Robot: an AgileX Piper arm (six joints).
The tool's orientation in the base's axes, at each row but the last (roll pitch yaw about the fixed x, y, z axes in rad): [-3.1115, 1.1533, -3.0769]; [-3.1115, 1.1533, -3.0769]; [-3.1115, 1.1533, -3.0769]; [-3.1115, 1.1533, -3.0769]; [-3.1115, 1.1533, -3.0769]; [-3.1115, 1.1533, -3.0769]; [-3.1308, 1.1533, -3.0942]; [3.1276, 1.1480, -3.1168]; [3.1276, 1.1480, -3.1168]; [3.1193, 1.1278, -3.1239]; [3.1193, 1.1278, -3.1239]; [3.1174, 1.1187, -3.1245]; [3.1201, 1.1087, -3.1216]
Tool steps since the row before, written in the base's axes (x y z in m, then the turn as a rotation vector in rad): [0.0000, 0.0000, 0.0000, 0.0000, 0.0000, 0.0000]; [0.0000, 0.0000, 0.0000, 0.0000, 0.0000, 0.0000]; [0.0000, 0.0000, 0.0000, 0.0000, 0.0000, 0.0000]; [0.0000, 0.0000, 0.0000, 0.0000, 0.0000, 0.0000]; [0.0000, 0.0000, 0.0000, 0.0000, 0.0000, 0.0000]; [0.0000, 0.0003, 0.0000, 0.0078, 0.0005, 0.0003]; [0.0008, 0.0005, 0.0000, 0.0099, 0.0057, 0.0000]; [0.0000, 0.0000, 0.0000, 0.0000, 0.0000, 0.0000]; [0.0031, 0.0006, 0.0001, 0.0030, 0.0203, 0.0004]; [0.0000, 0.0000, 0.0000, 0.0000, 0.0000, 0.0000]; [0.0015, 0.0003, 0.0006, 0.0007, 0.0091, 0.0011]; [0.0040, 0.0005, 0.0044, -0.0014, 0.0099, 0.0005]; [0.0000, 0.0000, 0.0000, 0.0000, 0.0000, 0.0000]
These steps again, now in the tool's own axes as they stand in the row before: [0.0000, 0.0000, 0.0000, 0.0000, 0.0000, 0.0000]; [0.0000, 0.0000, 0.0000, 0.0000, 0.0000, 0.0000]; [0.0000, 0.0000, 0.0000, 0.0000, 0.0000, 0.0000]; [0.0000, 0.0000, 0.0000, 0.0000, 0.0000, 0.0000]; [0.0000, 0.0000, 0.0000, 0.0000, 0.0000, 0.0000]; [0.0000, 0.0003, 0.0000, -0.0034, 0.0002, 0.0070]; [-0.0003, 0.0005, 0.0007, -0.0041, 0.0053, 0.0092]; [0.0000, 0.0000, 0.0000, 0.0000, 0.0000, 0.0000]; [-0.0014, 0.0005, 0.0028, -0.0018, 0.0202, 0.0033]; [0.0000, 0.0000, 0.0000, 0.0000, 0.0000, 0.0000]; [-0.0012, 0.0002, 0.0011, -0.0014, 0.0091, 0.0005]; [-0.0057, 0.0004, 0.0017, 0.0001, 0.0100, -0.0011]; [0.0000, 0.0000, 0.0000, 0.0000, 0.0000, 0.0000]
